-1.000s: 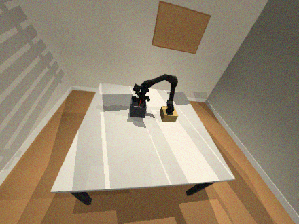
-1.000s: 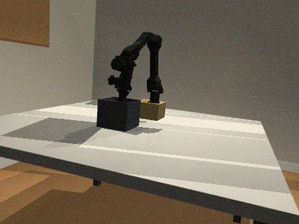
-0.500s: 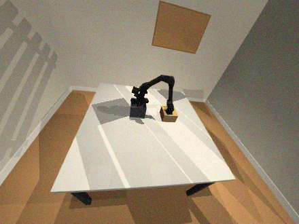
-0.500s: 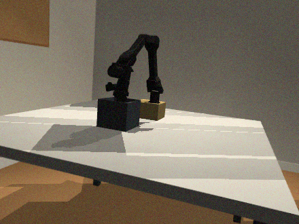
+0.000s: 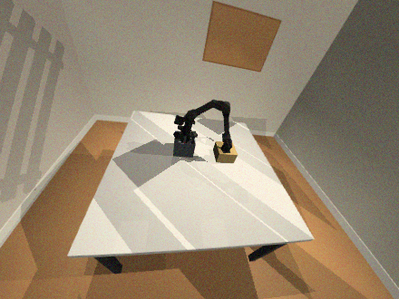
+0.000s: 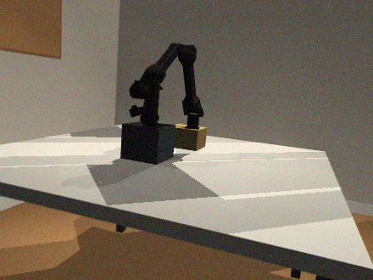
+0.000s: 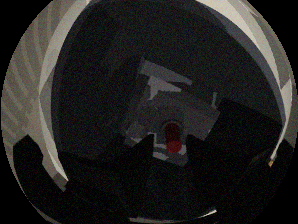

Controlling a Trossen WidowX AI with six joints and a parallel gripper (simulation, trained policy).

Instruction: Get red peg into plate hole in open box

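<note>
My gripper tip is now 3 cm above the red peg.
</note>
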